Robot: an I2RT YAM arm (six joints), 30 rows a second.
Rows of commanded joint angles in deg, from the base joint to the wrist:
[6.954 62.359 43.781 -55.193 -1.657 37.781]
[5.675 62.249 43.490 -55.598 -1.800 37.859]
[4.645 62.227 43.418 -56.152 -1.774 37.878]
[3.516 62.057 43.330 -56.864 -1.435 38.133]
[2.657 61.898 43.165 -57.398 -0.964 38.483]
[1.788 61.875 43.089 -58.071 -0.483 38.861]
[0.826 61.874 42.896 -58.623 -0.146 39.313]
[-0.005 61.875 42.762 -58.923 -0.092 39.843]
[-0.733 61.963 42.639 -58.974 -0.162 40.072]
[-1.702 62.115 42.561 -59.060 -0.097 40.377]
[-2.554 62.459 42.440 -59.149 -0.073 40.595]
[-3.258 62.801 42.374 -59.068 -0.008 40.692]
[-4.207 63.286 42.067 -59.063 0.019 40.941]
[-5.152 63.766 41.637 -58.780 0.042 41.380]
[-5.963 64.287 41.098 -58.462 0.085 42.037]
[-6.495 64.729 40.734 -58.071 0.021 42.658]
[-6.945 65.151 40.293 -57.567 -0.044 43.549]
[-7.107 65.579 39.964 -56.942 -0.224 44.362]
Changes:
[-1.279 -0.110 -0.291 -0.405 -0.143 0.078]
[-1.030 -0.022 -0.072 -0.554 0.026 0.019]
[-1.129 -0.170 -0.088 -0.712 0.339 0.255]
[-0.859 -0.159 -0.165 -0.534 0.471 0.350]
[-0.869 -0.023 -0.076 -0.673 0.481 0.378]
[-0.962 -0.001 -0.193 -0.552 0.337 0.452]
[-0.831 0.001 -0.134 -0.300 0.054 0.530]
[-0.728 0.088 -0.123 -0.051 -0.070 0.229]
[-0.969 0.152 -0.078 -0.086 0.065 0.305]
[-0.852 0.344 -0.121 -0.089 0.024 0.218]
[-0.704 0.342 -0.066 0.081 0.065 0.097]
[-0.949 0.485 -0.307 0.005 0.027 0.249]
[-0.945 0.480 -0.430 0.283 0.023 0.439]
[-0.811 0.521 -0.539 0.318 0.043 0.657]
[-0.532 0.442 -0.364 0.391 -0.064 0.621]
[-0.450 0.422 -0.441 0.504 -0.065 0.891]
[-0.162 0.428 -0.329 0.625 -0.180 0.813]

